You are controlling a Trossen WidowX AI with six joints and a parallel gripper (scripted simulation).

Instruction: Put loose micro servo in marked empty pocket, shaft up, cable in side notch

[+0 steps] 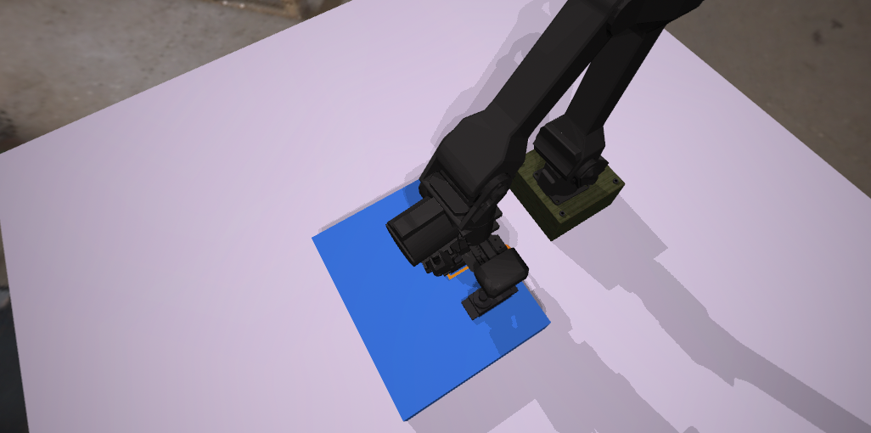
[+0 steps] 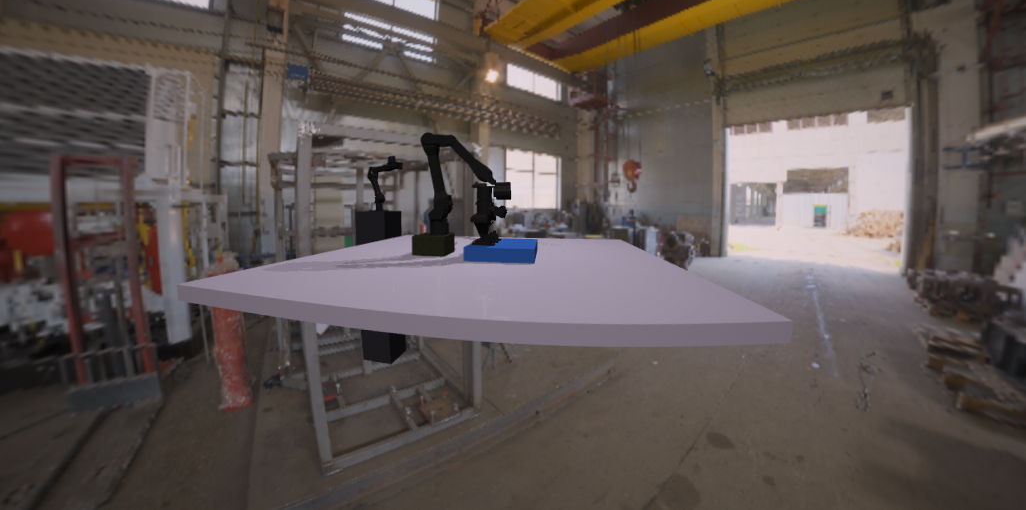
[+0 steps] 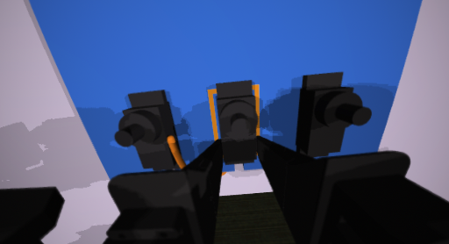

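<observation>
Right now the blue deck is 12 cm ahead of my gripper tip and 3 cm below it.
</observation>
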